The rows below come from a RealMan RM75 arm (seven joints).
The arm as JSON. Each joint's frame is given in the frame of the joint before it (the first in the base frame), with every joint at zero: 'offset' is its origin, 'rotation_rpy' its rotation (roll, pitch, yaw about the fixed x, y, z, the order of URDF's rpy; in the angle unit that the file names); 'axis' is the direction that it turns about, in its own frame. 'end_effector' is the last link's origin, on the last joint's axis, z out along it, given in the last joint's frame.
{
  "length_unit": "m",
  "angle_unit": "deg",
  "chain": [
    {
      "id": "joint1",
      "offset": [
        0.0,
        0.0,
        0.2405
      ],
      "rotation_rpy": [
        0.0,
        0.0,
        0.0
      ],
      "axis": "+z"
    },
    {
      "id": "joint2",
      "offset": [
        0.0,
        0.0,
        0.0
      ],
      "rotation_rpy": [
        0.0,
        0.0,
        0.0
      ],
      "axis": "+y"
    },
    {
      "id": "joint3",
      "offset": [
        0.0,
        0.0,
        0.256
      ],
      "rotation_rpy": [
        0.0,
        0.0,
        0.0
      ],
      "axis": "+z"
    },
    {
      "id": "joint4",
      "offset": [
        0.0,
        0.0,
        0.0
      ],
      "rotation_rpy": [
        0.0,
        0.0,
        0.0
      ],
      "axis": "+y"
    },
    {
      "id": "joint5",
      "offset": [
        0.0,
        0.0,
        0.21
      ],
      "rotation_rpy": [
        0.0,
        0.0,
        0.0
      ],
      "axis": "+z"
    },
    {
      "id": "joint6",
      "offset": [
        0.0,
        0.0,
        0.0
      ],
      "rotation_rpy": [
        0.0,
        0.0,
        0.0
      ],
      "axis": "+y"
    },
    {
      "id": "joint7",
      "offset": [
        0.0,
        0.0,
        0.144
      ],
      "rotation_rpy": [
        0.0,
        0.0,
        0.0
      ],
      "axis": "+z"
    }
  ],
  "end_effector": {
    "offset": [
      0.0,
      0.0,
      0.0
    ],
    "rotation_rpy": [
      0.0,
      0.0,
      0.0
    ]
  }
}
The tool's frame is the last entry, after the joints.
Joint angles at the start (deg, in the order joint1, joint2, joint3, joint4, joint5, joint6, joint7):
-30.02, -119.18, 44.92, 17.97, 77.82, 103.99, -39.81
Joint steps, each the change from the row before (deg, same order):
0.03, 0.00, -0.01, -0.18, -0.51, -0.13, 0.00
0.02, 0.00, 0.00, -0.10, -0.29, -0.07, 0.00
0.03, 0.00, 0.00, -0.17, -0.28, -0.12, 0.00
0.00, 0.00, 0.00, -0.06, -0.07, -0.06, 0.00
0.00, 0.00, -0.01, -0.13, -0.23, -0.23, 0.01
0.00, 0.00, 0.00, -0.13, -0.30, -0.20, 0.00
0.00, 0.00, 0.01, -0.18, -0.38, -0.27, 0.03
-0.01, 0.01, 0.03, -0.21, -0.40, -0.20, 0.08
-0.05, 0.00, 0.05, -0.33, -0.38, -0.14, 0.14
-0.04, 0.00, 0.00, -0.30, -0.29, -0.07, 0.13
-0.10, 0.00, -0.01, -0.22, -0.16, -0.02, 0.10
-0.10, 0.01, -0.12, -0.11, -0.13, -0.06, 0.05
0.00, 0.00, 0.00, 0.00, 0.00, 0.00, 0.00
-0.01, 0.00, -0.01, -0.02, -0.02, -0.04, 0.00
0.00, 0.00, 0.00, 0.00, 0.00, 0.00, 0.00
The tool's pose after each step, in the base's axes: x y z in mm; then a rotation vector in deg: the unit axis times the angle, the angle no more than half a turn. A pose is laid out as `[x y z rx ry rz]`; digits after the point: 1 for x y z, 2 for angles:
[-219.5 305.7 6.0 -128.94 2.03 -79.63]
[-219.7 306.0 6.3 -128.62 1.82 -79.69]
[-220.1 306.2 6.3 -128.31 1.47 -79.72]
[-220.3 306.3 6.3 -128.23 1.34 -79.70]
[-220.7 306.8 6.2 -127.97 1.01 -79.59]
[-221.0 307.4 6.4 -127.65 0.68 -79.54]
[-221.5 308.1 6.4 -127.24 0.27 -79.44]
[-221.9 308.6 6.6 -126.82 -0.05 -79.40]
[-222.1 309.0 6.3 -126.44 -0.38 -79.45]
[-222.3 309.1 6.1 -126.11 -0.65 -79.53]
[-222.1 309.4 5.9 -125.93 -0.74 -79.64]
[-221.9 310.1 6.2 -125.69 -0.78 -79.67]
[-221.9 310.1 6.2 -125.69 -0.78 -79.67]
[-221.9 310.2 6.2 -125.66 -0.83 -79.65]
[-221.9 310.2 6.2 -125.66 -0.83 -79.65]

